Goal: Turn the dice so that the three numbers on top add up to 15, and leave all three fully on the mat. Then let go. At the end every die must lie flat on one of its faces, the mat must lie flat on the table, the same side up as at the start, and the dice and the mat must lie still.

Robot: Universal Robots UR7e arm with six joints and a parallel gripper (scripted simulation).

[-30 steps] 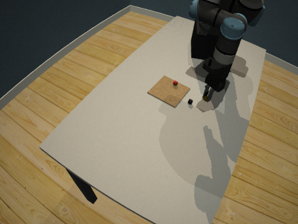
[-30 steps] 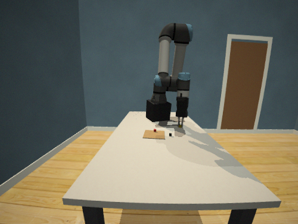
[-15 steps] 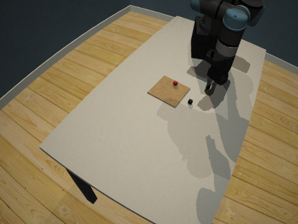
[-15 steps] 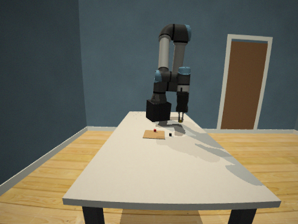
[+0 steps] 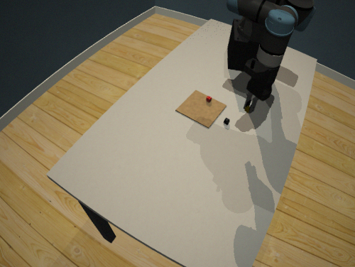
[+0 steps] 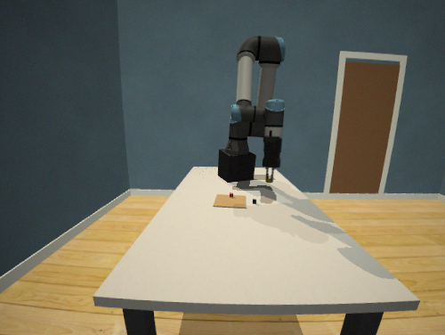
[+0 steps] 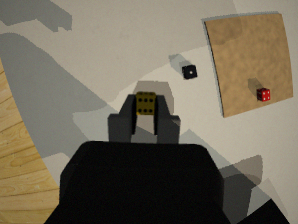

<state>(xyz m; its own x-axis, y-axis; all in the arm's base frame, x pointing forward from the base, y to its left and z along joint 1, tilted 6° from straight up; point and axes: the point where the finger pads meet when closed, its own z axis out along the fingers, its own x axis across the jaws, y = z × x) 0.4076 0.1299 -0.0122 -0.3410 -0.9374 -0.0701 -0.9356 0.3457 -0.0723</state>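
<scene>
My gripper is now 1 cm past the brown mat, 17 cm to the left of it and 12 cm above it. From my hand the other things lie so: black die: 6 cm to the right, 11 cm below; then yellow die: 1 cm below; then red die: 6 cm behind, 16 cm to the right, 11 cm below.
</scene>
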